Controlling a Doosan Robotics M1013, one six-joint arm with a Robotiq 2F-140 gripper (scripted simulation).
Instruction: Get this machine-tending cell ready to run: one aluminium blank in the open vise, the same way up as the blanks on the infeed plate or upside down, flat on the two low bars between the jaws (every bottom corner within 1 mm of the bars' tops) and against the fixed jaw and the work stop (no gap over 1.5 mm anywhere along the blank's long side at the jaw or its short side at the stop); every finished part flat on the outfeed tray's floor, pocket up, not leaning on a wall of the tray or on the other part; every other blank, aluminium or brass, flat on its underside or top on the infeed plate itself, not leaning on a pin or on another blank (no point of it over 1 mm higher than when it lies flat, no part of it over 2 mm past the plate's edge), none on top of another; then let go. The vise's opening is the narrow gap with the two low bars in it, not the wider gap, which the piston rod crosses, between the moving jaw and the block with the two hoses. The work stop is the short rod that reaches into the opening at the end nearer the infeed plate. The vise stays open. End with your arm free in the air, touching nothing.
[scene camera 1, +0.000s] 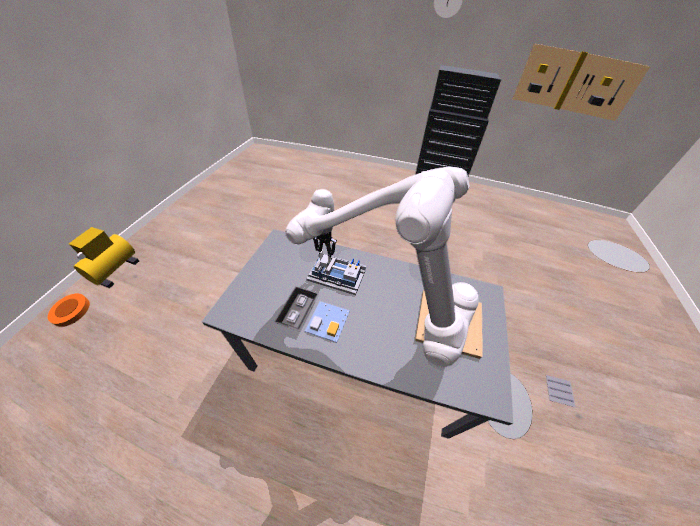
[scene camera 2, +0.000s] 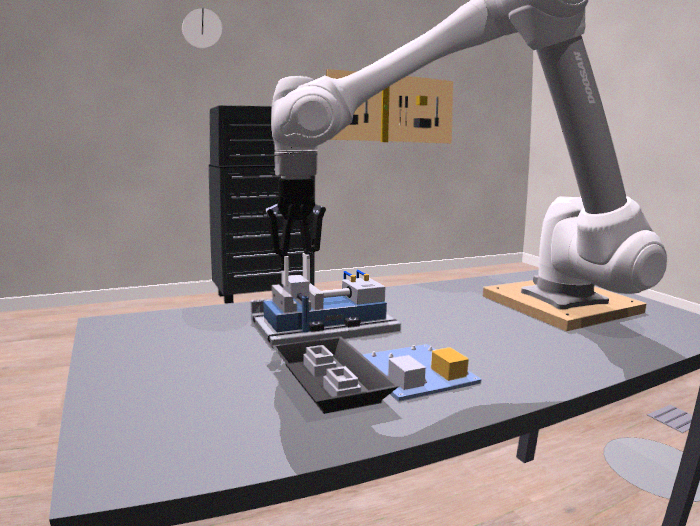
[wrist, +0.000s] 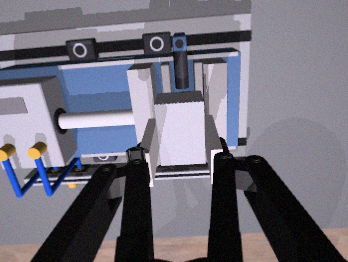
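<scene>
Brass blank (scene camera 2: 448, 363) visible; in the wrist view the brass blank is out of frame. Fixed jaw (wrist: 214, 70). Moving jaw (wrist: 141, 77). Piston rod (wrist: 123, 116). Aluminium blank (wrist: 179, 116). Aluminium blank (scene camera 2: 408, 373). Blue infeed plate (scene camera 2: 435, 383). Blue infeed plate (scene camera 1: 335, 314) too. My gripper (scene camera 2: 295, 283). My gripper (wrist: 181, 130) as well.
</scene>
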